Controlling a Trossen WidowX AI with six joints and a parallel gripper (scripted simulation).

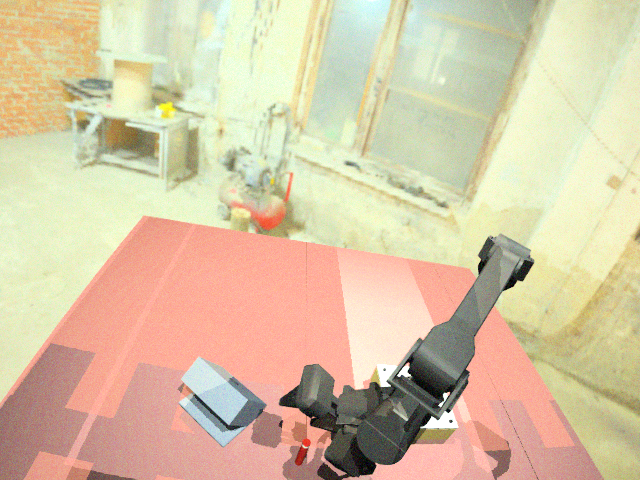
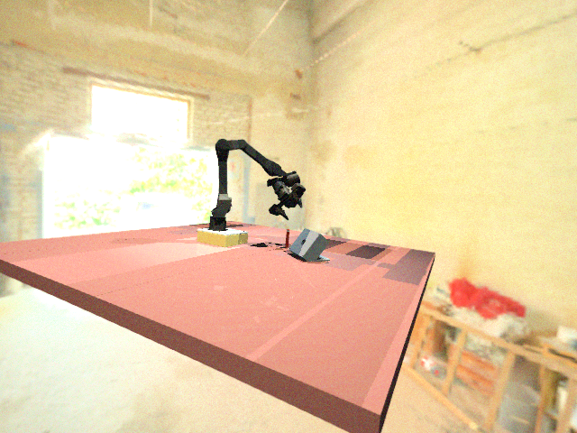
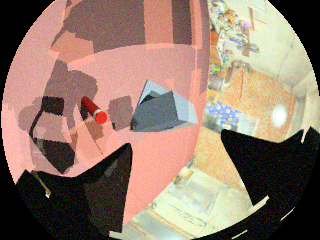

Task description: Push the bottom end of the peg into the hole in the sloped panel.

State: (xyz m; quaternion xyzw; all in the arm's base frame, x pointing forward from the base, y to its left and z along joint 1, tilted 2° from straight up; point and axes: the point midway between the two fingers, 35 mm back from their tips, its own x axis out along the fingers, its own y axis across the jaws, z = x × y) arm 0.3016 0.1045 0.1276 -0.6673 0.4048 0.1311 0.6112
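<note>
My gripper tip is now 3 cm past the red peg, 2 cm to the right of it and 10 cm above it. From my gripper tip the other things lie so: grey sloped panel 10 cm ahead, 11 cm to the right, 11 cm below; then dark base plate 12 cm ahead, 10 cm to the right, 15 cm below.
</note>
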